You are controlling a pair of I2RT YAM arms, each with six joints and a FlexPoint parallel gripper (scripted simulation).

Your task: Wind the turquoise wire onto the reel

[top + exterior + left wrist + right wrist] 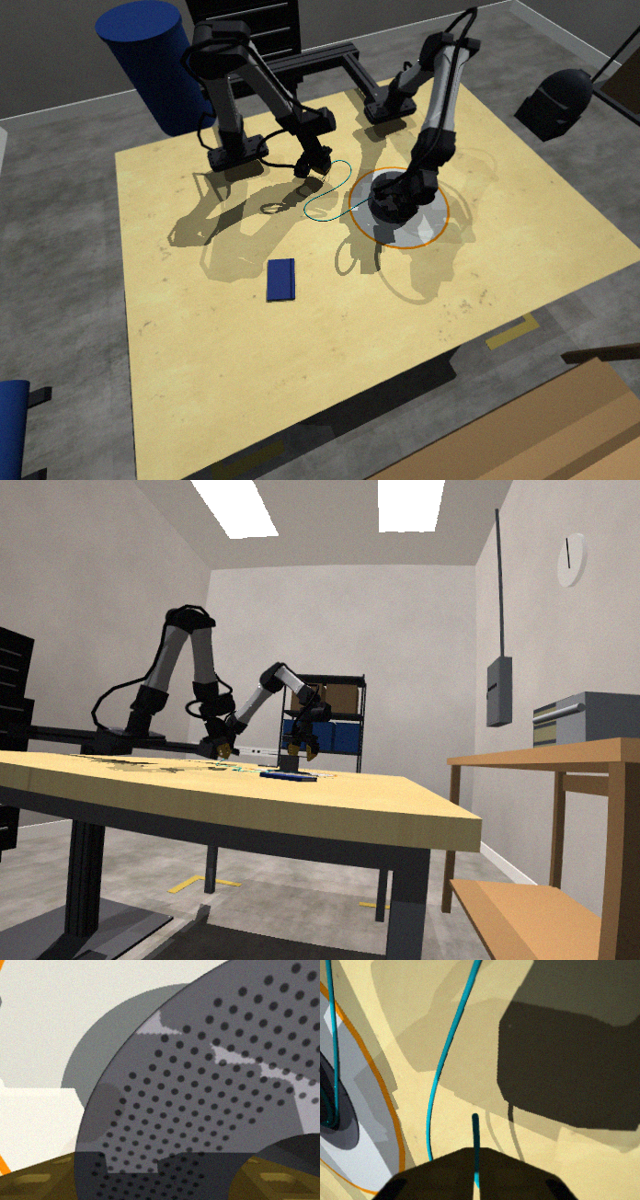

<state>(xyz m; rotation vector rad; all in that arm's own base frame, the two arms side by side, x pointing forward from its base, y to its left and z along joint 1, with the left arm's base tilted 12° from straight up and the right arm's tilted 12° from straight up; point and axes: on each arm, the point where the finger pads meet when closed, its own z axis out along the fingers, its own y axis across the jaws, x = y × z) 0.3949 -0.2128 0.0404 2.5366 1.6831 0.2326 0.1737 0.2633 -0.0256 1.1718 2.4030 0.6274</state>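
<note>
The dark grey reel lies 5 cm behind my left hand, 2 cm to the left of it and 2 cm below it. From my left hand the other things lie so: black hex key 38 cm to the left, 24 cm behind, 5 cm below; blue notebook 43 cm to the right, 7 cm ahead, 5 cm below; orange painted ring 6 cm below, 4 cm behind, 3 cm to the left.
</note>
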